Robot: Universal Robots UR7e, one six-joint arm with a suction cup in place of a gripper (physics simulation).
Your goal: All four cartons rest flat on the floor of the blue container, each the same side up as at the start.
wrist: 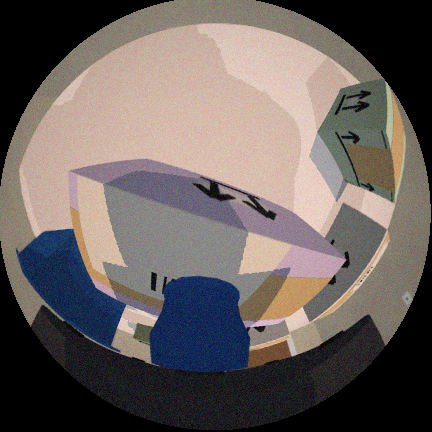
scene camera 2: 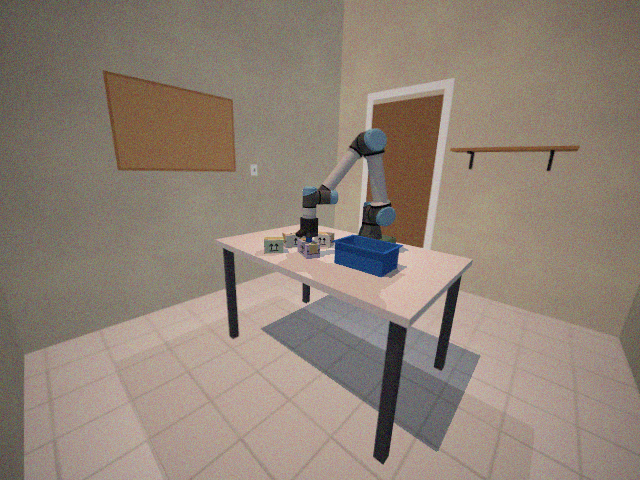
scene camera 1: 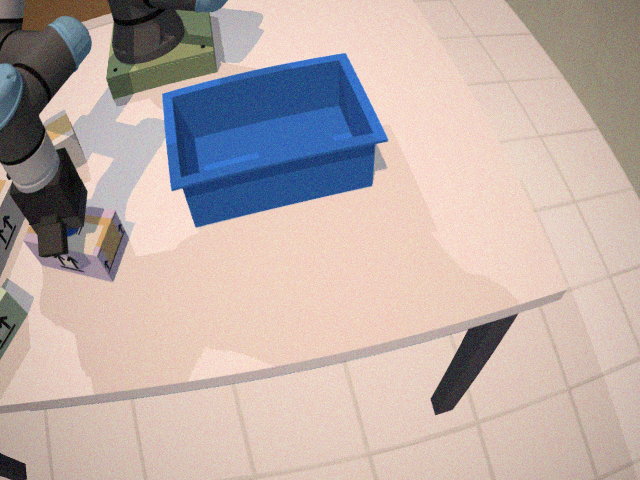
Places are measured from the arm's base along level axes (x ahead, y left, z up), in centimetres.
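Pixels of known places: hand, tool point: (wrist: 201, 277) (scene camera 2: 308, 243) (scene camera 1: 73, 231); arm's base, link origin: (scene camera 2: 369, 236) (scene camera 1: 148, 40).
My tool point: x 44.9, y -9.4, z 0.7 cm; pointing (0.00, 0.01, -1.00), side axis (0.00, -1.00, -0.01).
For each thing: its top centre in the pictures, then the offset to it from my tool point. Level surfaces: height alone.
- purple carton, top centre: (wrist: 214, 301) (scene camera 1: 67, 225) (scene camera 2: 308, 241) dz +1.3, dx -0.3, dy -0.6 cm
- green carton, top centre: (scene camera 2: 273, 238) dz +1.5, dx +12.0, dy -17.3 cm
- grey-white carton, top centre: (wrist: 357, 283) (scene camera 2: 295, 233) dz +1.5, dx -5.8, dy -19.6 cm
- pale carton, top centre: (scene camera 1: 44, 135) (wrist: 258, 346) (scene camera 2: 324, 233) dz +1.6, dx -20.7, dy -8.6 cm
- blue container, top centre: (scene camera 1: 265, 111) (scene camera 2: 367, 243) dz +5.6, dx -11.7, dy +31.4 cm
- table, surface height: dz -6.4 cm
My gripper, a blue suction cup (scene camera 1: 73, 230) (scene camera 2: 308, 239) (wrist: 200, 320), is pressed onto the top of the purple carton (scene camera 1: 87, 264) (scene camera 2: 308, 249) (wrist: 175, 240), which stands on the table with its arrows upright. The green carton (scene camera 1: 7, 319) (scene camera 2: 273, 245) (wrist: 365, 110) stands apart, cut off at the left edge in scene camera 1. A grey-white carton (scene camera 1: 7, 227) (scene camera 2: 290, 239) (wrist: 350, 265) stands close beside the purple one. Another pale carton (scene camera 1: 69, 138) (scene camera 2: 324, 239) stands behind, partly hidden by the arm. The blue container (scene camera 1: 284, 186) (scene camera 2: 356, 258) (wrist: 65, 280) holds no carton.
The arm's green base block (scene camera 1: 170, 72) stands behind the container. The container's raised walls stand to the right of the cartons in scene camera 1. The table (scene camera 1: 310, 289) (scene camera 2: 330, 276) has its front edge beyond the green carton and the container.
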